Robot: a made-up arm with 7 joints.
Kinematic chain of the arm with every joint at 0, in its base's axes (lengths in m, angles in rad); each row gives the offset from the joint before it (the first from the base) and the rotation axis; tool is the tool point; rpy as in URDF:
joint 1: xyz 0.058 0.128 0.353 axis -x
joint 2: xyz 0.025 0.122 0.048 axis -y
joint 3: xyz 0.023 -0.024 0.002 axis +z
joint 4: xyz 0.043 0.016 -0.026 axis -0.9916 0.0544 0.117
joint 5: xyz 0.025 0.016 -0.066 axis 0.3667 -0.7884 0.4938
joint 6: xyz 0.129 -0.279 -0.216 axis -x
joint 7: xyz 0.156 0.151 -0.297 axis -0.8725 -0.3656 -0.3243
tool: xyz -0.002 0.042 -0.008 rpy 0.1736 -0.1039 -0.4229
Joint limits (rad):
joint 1: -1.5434..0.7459
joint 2: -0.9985..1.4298
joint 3: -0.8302..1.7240
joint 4: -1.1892..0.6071
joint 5: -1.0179..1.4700
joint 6: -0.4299..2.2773
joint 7: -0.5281..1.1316
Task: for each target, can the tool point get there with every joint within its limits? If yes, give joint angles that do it. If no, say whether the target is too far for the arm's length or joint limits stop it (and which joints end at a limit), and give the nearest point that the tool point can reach.
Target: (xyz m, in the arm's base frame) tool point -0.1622 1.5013 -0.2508
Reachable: no: too far | nearest point -0.0822 0.9935 -0.0276 | short by 0.560 m
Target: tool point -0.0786 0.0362 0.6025
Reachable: no: joint limits stop it (at a limit: joint 3, joint 4, joint 5, joint 6, joint 7) | nearest point -0.2059 -0.0222 0.7612 | short by 0.212 m
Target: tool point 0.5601 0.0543 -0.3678
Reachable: yes | joints 0.4311 -0.6625 0.2078 -0.9313 1.0092 1.4963 0.7638
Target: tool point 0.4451 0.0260 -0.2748
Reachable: yes | joints -0.5695 -0.6490 -0.2796 -0.1705 0.8849 2.0633 0.6803
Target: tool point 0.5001 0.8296 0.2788
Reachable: yes | joints -0.6830 -0.5507 0.2243 -0.0884 0.9889 0.2349 0.9994
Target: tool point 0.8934 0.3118 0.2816
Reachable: yes | joints -0.4081 1.0074 0.3379 -0.6853 -0.1493 1.2045 -0.3132
